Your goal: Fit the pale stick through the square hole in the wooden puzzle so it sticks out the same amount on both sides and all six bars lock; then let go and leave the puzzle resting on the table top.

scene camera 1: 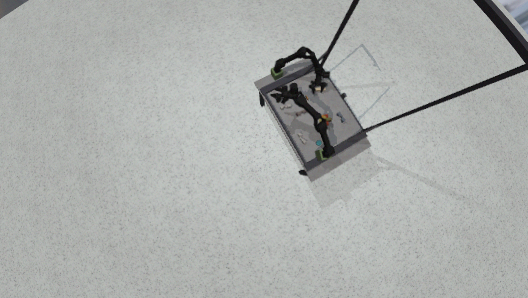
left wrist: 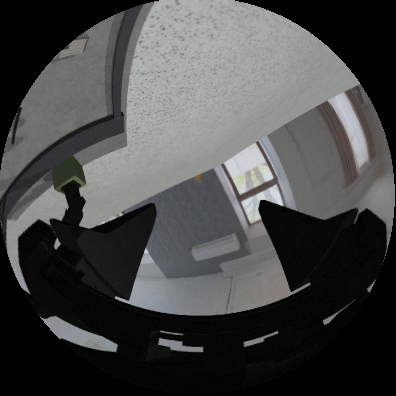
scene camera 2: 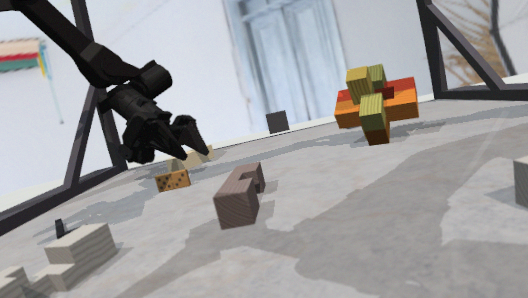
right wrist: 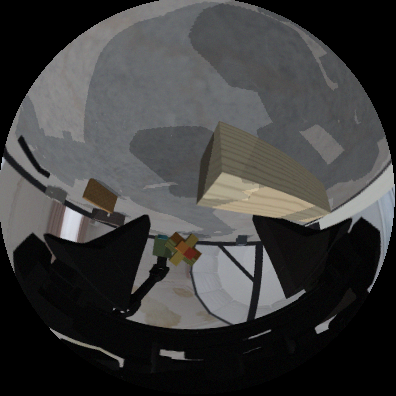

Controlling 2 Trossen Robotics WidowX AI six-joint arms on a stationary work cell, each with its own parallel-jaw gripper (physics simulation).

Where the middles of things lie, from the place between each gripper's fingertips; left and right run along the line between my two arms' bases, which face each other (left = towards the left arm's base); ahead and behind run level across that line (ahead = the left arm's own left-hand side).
Scene:
I see my left gripper 570 mm past the pale stick (right wrist: 238,171), 40 mm to the right of it and 300 mm above it.
I see my right gripper 60 mm past the pale stick, 30 mm to the left of it and 10 mm above it.

